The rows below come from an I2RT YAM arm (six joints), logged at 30 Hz.
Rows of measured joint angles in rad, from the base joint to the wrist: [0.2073 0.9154 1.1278 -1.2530 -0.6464 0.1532]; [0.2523 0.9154 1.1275 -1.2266 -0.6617 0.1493]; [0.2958 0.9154 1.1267 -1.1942 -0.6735 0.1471]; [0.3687 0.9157 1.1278 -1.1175 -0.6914 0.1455]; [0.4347 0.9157 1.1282 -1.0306 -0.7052 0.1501]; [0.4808 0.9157 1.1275 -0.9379 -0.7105 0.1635]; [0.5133 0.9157 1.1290 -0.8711 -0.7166 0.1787]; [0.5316 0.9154 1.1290 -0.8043 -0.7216 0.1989]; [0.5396 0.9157 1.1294 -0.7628 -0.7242 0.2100]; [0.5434 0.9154 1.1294 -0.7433 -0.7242 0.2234]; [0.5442 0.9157 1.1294 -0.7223 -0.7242 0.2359]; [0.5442 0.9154 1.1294 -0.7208 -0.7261 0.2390]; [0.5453 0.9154 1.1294 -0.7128 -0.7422 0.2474]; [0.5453 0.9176 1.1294 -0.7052 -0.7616 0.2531]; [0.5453 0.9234 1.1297 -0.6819 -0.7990 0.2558]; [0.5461 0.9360 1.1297 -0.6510 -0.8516 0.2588]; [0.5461 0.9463 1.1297 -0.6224 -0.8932 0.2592]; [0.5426 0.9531 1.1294 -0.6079 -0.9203 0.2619]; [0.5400 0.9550 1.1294 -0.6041 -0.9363 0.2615]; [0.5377 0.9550 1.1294 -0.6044 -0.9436 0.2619]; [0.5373 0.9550 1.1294 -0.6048 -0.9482 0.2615]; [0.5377 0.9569 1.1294 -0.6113 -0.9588 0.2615]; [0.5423 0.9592 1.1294 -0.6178 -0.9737 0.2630]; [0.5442 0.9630 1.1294 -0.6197 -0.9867 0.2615]
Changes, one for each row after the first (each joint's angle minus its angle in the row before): [0.0450 0.0000 -0.0003 0.0264 -0.0153 -0.0039]; [0.0435 0.0000 -0.0008 0.0324 -0.0118 -0.0022]; [0.0729 0.0003 0.0011 0.0767 -0.0179 -0.0016]; [0.0660 0.0000 0.0004 0.0869 -0.0138 0.0046]; [0.0461 0.0000 -0.0007 0.0927 -0.0053 0.0134]; [0.0325 0.0000 0.0015 0.0668 -0.0061 0.0152]; [0.0183 -0.0003 0.0000 0.0668 -0.0050 0.0202]; [0.0080 0.0003 0.0004 0.0415 -0.0026 0.0111]; [0.0038 -0.0003 0.0000 0.0195 0.0000 0.0134]; [0.0008 0.0003 0.0000 0.0210 0.0000 0.0125]; [0.0000 -0.0003 0.0000 0.0015 -0.0019 0.0031]; [0.0011 0.0000 0.0000 0.0080 -0.0161 0.0084]; [0.0000 0.0022 0.0000 0.0076 -0.0194 0.0057]; [0.0000 0.0058 0.0003 0.0233 -0.0374 0.0027]; [0.0008 0.0126 0.0000 0.0309 -0.0526 0.0030]; [0.0000 0.0103 0.0000 0.0286 -0.0416 0.0004]; [-0.0035 0.0068 -0.0003 0.0145 -0.0271 0.0027]; [-0.0026 0.0019 0.0000 0.0038 -0.0160 -0.0004]; [-0.0023 0.0000 0.0000 -0.0003 -0.0073 0.0004]; [-0.0004 0.0000 0.0000 -0.0004 -0.0046 -0.0004]; [0.0004 0.0019 0.0000 -0.0065 -0.0106 0.0000]; [0.0046 0.0023 0.0000 -0.0065 -0.0149 0.0015]; [0.0019 0.0038 0.0000 -0.0019 -0.0130 -0.0015]
